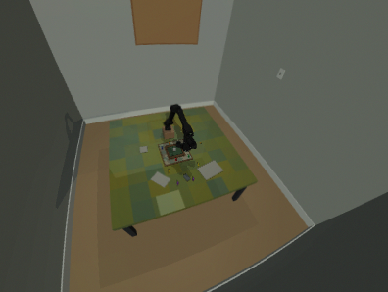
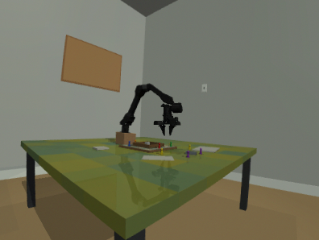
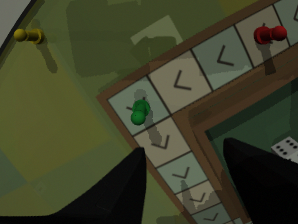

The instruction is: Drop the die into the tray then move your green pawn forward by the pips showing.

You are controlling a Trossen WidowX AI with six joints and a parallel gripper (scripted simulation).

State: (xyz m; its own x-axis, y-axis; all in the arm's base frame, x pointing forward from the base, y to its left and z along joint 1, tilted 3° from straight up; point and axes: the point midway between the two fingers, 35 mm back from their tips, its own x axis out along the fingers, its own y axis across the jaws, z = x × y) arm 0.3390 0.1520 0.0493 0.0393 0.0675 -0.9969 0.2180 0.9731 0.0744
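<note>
Right now the green pawn is 6 cm below my gripper tip, 3 cm to the left of it and 1 cm ahead of it. Also, from my gripper tip: red pawn (10 cm to the right, 6 cm below, 4 cm ahead); white die (11 cm to the right, 9 cm behind, 6 cm below); tray (10 cm to the right, 8 cm below, 8 cm behind).
</note>
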